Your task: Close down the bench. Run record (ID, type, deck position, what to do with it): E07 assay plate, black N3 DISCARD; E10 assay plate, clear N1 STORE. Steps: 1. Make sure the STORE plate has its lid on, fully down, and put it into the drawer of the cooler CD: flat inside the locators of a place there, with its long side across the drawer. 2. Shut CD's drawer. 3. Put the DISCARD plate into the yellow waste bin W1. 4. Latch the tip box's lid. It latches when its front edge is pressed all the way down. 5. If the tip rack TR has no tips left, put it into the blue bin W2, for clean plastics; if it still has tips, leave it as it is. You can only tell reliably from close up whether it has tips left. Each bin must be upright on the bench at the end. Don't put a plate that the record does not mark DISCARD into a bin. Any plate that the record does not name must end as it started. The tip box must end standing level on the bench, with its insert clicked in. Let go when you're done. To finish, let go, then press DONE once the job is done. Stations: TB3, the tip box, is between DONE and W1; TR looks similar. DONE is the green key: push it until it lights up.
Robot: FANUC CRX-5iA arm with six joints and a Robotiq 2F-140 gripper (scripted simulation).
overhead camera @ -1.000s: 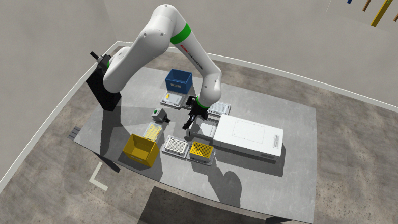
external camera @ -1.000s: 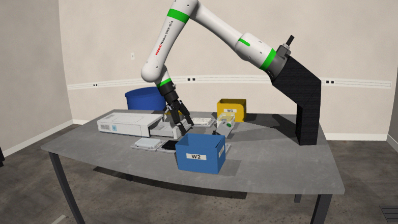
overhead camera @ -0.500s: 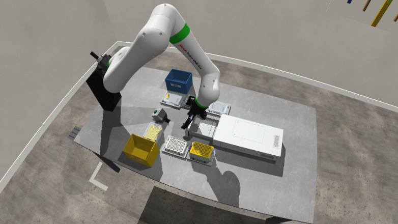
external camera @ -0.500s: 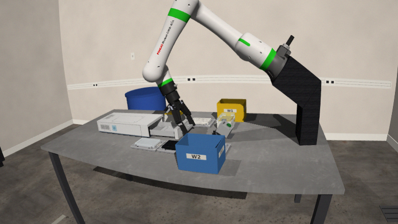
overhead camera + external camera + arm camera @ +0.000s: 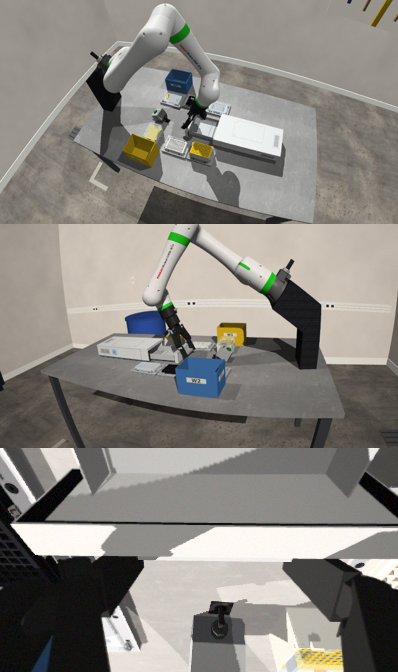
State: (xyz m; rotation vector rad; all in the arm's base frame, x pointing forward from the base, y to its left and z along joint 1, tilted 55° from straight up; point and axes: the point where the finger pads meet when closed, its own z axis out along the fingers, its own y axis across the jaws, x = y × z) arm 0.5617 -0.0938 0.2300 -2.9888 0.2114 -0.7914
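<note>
The clear lid lies 150 mm behind my hand, 210 mm to the left of it and 30 mm below it. The rest, counted from my hand: cooler drawer 150 mm ahead, 30 mm to the right, 10 mm below; then black assay plate 30 mm ahead, 190 mm to the left, 30 mm below; then white plate 40 mm behind, 180 mm to the right, 30 mm below.
</note>
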